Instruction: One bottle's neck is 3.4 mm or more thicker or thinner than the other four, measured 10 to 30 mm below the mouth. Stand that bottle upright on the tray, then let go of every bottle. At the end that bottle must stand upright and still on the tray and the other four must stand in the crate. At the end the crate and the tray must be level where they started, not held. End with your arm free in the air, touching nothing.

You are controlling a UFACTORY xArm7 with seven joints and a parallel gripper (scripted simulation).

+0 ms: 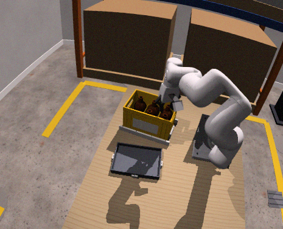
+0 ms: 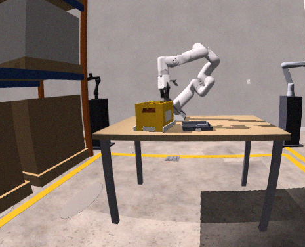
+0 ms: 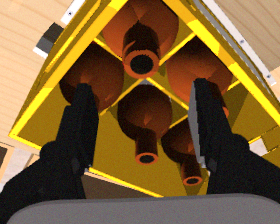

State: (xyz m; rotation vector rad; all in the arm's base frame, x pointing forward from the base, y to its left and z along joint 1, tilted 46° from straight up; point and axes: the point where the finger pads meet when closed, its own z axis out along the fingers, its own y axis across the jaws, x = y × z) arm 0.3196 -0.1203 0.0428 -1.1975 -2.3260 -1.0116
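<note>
Right now my hand is 13 cm above the yellow crate, 8 cm short of it and 6 cm to the left of it. Also, from my hand: dark grey tray: 22 cm to the left, 21 cm below, 9 cm ahead.
</note>
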